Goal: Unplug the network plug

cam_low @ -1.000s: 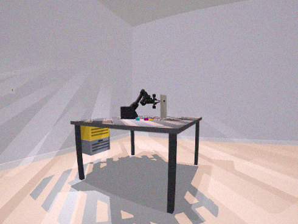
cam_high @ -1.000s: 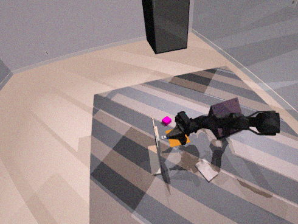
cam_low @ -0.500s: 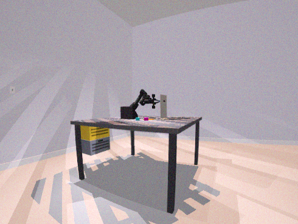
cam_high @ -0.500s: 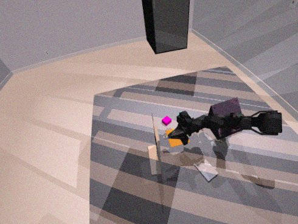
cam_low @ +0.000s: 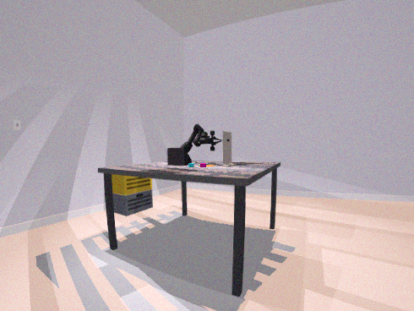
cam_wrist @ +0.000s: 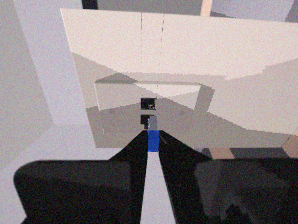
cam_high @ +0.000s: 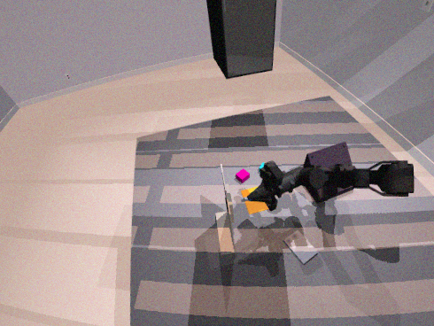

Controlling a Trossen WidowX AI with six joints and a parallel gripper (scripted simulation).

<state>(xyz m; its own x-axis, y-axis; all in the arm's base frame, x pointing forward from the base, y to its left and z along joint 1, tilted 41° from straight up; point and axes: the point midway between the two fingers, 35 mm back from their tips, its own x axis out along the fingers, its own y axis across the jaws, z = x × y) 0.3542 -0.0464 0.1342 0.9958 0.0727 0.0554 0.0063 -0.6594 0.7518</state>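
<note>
Now: the orange marked square 10 cm behind my gripper tip, 11 cm to the right of it and 23 cm below it. Round my gripper tip: beige panel: 7 cm ahead, 1 cm to the right, 9 cm below; then blue network plug: 1 cm ahead; then pale flat tile: 15 cm behind, 13 cm to the left, 22 cm below.
</note>
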